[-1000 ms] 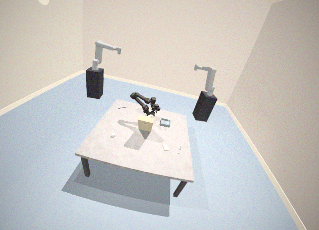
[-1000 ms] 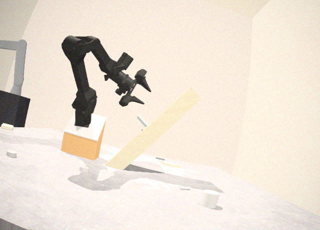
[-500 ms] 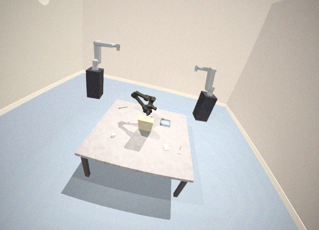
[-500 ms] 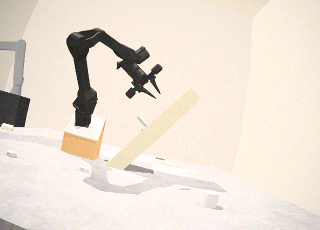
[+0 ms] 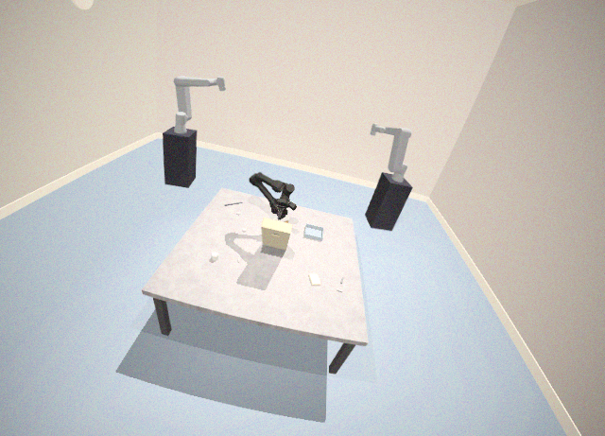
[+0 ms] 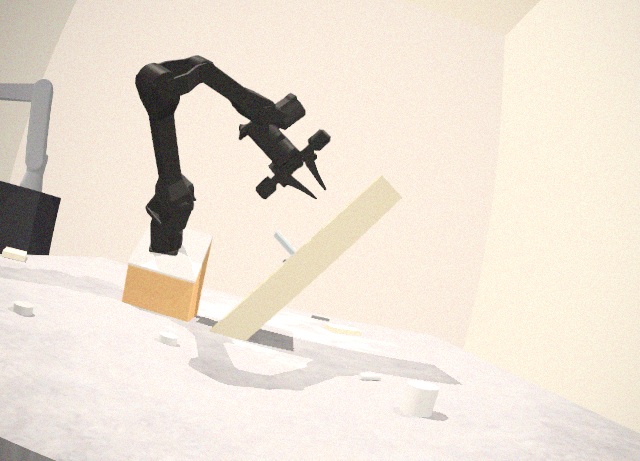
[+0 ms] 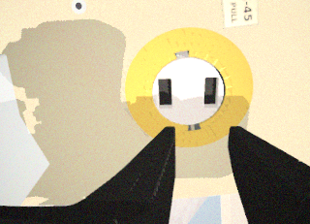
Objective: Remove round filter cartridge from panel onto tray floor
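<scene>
Right now my gripper tip is 5 cm short of the round filter cartridge, 1 cm to the left of it and 4 cm above it. From my gripper tip the other things lie so: grey tray (32 cm behind, 33 cm to the left, 30 cm below).
</scene>
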